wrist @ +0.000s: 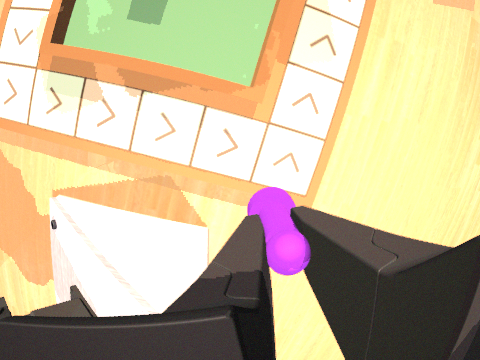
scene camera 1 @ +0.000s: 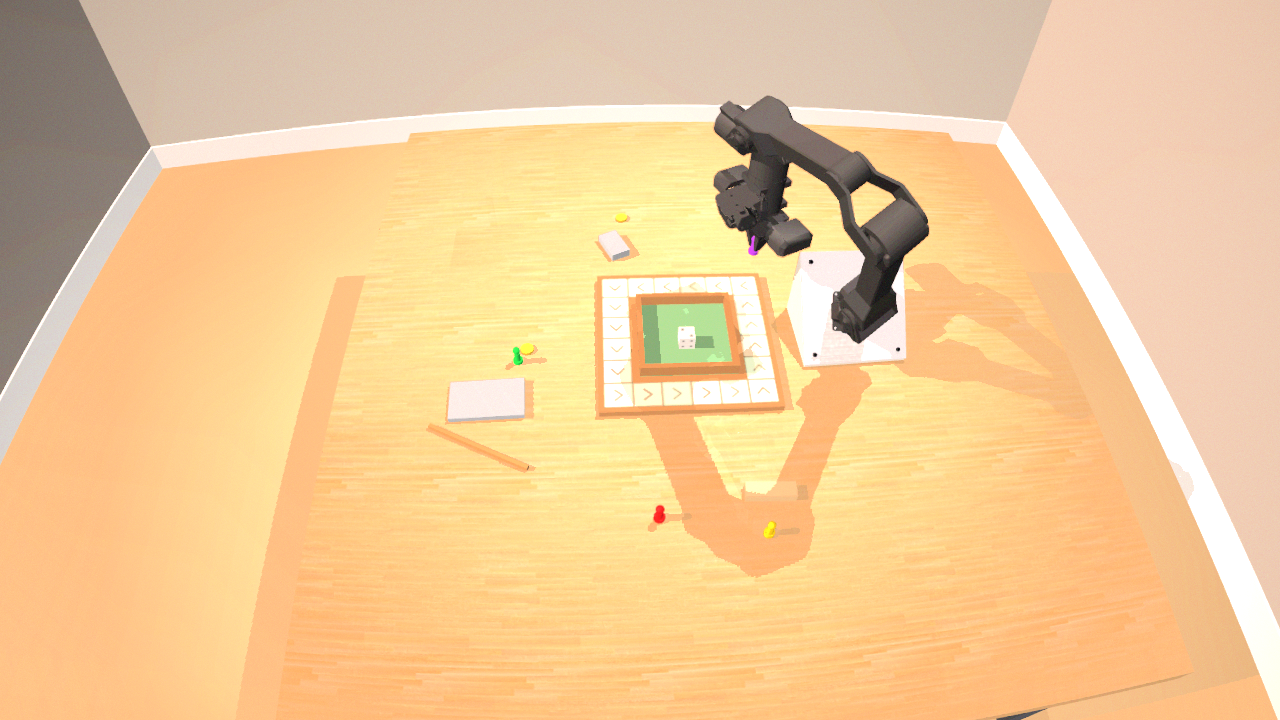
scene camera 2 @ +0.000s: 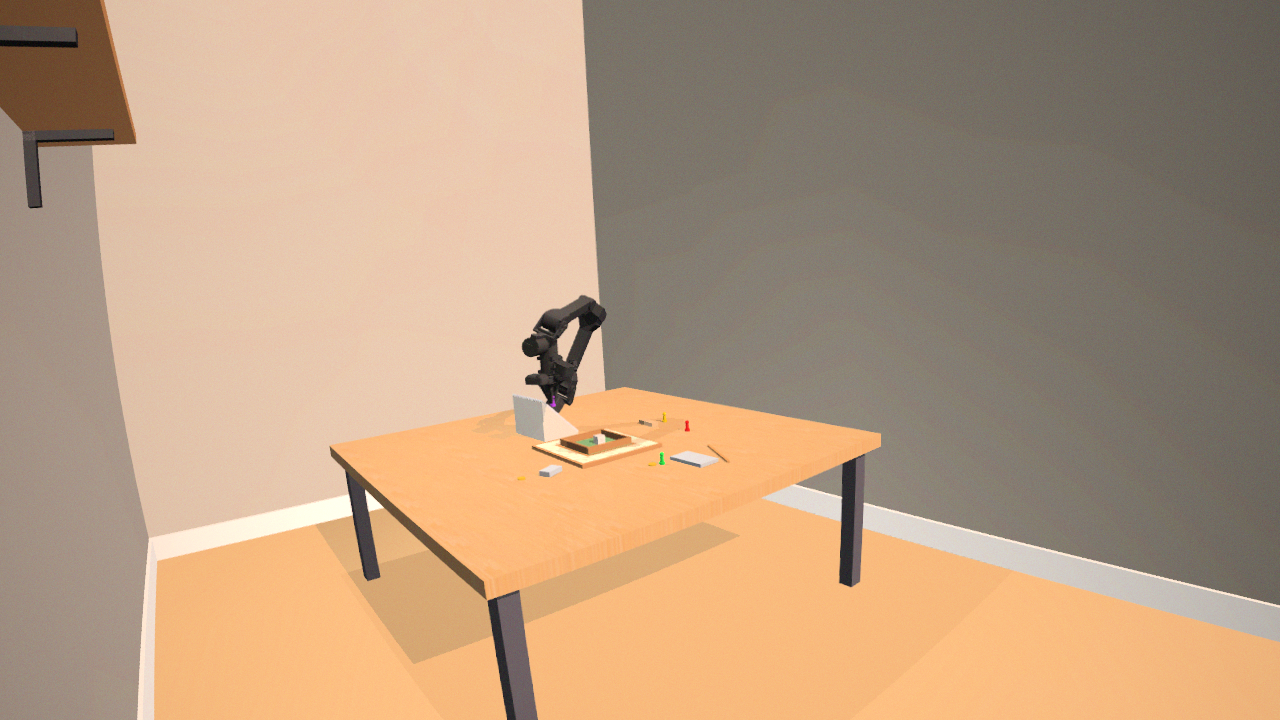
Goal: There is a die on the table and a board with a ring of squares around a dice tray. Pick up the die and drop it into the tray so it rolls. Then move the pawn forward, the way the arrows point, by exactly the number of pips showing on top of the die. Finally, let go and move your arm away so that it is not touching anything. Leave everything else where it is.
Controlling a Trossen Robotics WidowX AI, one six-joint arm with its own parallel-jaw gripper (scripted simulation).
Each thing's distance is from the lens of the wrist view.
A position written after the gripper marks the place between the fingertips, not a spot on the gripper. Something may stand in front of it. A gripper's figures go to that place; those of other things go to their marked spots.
gripper (wrist: 275, 224): 0.10 m
purple pawn (wrist: 288, 251): 0.08 m
green dice tray (wrist: 226, 46): 0.21 m
The marked spots on the green dice tray and the purple pawn are 0.16 m apart.
